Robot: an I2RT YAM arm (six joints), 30 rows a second.
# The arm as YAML. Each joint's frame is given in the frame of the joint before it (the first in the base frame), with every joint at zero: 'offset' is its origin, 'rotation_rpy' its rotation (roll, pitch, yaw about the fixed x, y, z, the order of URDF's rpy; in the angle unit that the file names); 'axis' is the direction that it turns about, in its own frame. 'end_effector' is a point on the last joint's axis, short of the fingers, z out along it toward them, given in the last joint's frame.
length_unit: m
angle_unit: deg
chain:
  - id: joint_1
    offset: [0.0, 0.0, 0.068]
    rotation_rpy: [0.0, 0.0, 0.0]
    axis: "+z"
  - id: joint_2
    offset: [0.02, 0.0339, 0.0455]
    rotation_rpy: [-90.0, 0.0, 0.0]
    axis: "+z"
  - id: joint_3
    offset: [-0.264, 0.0, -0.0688]
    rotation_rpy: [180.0, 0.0, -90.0]
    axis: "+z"
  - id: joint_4
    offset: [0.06, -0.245, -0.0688]
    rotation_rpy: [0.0, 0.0, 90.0]
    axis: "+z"
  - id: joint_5
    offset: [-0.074, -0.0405, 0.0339]
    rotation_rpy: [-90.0, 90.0, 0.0]
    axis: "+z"
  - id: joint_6
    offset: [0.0, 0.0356, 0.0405]
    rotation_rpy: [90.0, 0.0, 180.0]
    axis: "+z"
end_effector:
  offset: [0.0, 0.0, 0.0]
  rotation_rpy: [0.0, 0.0, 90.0]
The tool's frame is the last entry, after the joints.
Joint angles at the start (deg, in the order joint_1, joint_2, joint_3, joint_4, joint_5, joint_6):
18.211 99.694 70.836 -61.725 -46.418 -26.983
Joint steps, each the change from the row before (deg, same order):
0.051 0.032 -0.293 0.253 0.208 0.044
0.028 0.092 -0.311 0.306 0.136 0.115
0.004 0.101 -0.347 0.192 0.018 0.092
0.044 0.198 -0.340 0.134 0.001 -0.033
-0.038 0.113 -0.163 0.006 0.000 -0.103
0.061 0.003 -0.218 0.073 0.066 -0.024
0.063 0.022 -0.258 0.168 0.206 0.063
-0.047 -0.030 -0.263 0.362 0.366 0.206
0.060 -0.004 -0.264 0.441 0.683 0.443
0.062 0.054 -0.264 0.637 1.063 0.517
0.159 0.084 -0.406 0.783 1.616 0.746
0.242 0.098 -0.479 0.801 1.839 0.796
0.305 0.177 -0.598 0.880 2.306 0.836
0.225 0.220 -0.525 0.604 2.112 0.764
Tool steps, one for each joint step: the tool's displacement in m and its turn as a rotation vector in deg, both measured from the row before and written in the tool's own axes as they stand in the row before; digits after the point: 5 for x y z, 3 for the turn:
0.00076 -0.00069 0.00117 0.147 0.172 0.061
0.00077 -0.00103 0.00134 0.082 0.140 0.166
0.00109 -0.00104 0.00139 -0.065 0.169 0.274
0.00111 -0.00121 0.00185 -0.139 0.280 0.227
0.00070 -0.00081 0.00072 -0.073 0.142 0.118
0.00069 -0.00020 0.00089 -0.006 0.161 0.040
0.00075 -0.00047 0.00108 0.130 0.204 0.100
0.00065 -0.00090 0.00049 0.381 0.053 0.147
0.00048 -0.00086 0.00099 0.651 0.228 0.272
0.00028 -0.00142 0.00120 1.039 0.299 0.250
0.00064 -0.00175 0.00210 1.510 0.595 0.430
0.00083 -0.00166 0.00269 1.681 0.756 0.466
0.00119 -0.00206 0.00359 2.071 1.030 0.533
0.00136 -0.00200 0.00328 1.852 1.051 0.668

